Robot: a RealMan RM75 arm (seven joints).
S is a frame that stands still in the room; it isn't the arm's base.
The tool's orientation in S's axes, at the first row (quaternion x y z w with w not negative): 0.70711 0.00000 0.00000 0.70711
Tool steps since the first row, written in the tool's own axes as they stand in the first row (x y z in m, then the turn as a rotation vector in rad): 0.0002 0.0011 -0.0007 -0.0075 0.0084 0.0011; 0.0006 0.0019 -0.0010 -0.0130 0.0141 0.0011; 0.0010 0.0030 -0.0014 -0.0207 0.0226 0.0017; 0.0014 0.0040 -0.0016 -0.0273 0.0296 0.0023; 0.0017 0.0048 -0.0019 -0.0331 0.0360 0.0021
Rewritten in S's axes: 0.0002 0.0007 0.0011 -0.0075 -0.0011 0.0084; 0.0006 0.0010 0.0019 -0.0130 -0.0011 0.0141; 0.0010 0.0014 0.0030 -0.0207 -0.0017 0.0226; 0.0014 0.0016 0.0040 -0.0273 -0.0023 0.0296; 0.0017 0.0019 0.0048 -0.0331 -0.0021 0.0360
